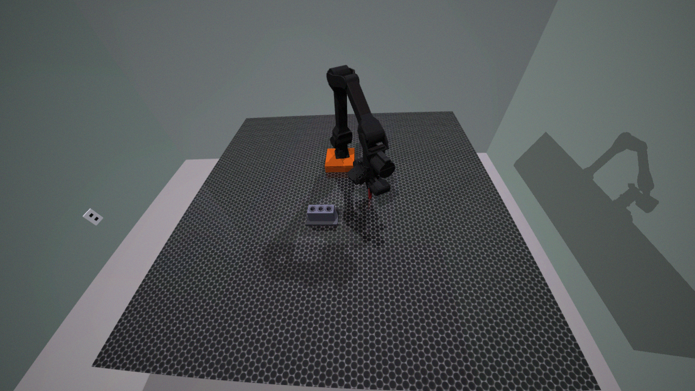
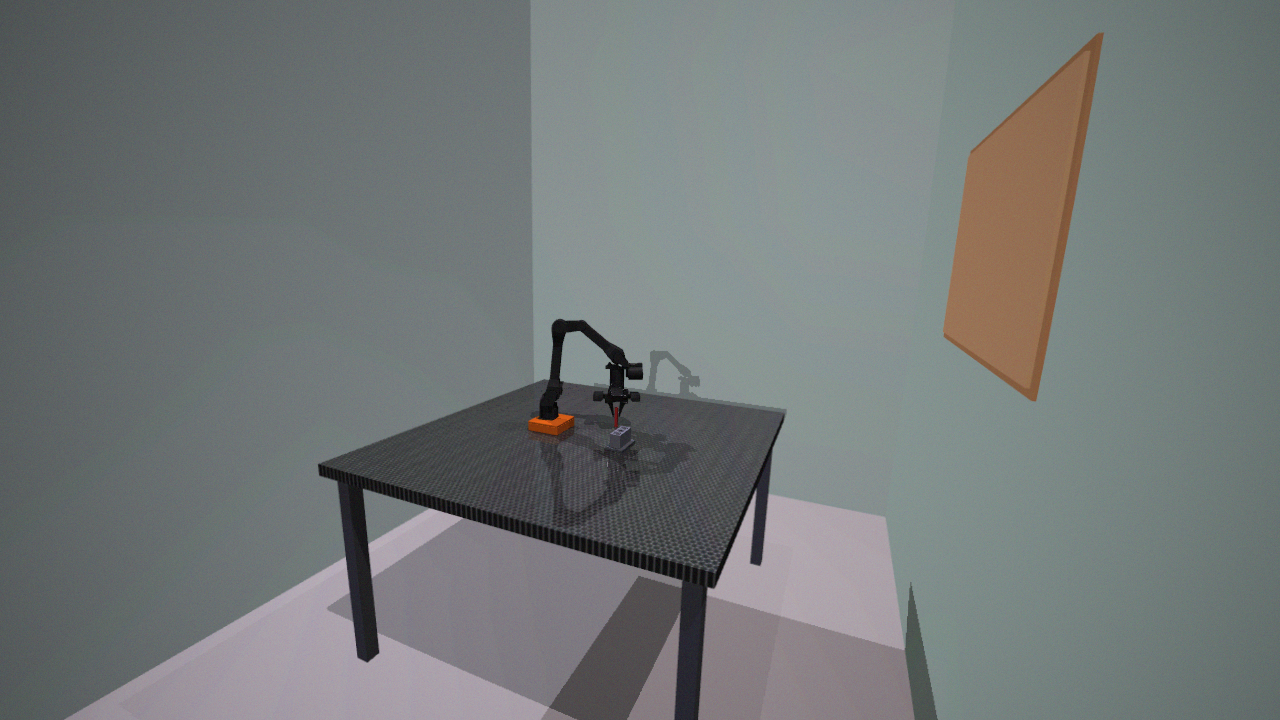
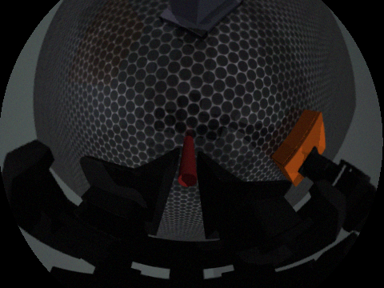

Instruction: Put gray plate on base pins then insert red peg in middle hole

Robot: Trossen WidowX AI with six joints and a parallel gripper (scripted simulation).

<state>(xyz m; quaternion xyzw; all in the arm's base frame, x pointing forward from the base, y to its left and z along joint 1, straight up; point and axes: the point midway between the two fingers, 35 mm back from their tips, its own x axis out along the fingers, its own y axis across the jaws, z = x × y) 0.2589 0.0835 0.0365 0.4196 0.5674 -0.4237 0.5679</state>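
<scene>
The red peg is right at my gripper tip. From my gripper tip the other things lie so: gray plate: 7 cm ahead, 20 cm to the right; then base: 7 cm ahead, 20 cm to the right, 3 cm below.
</scene>
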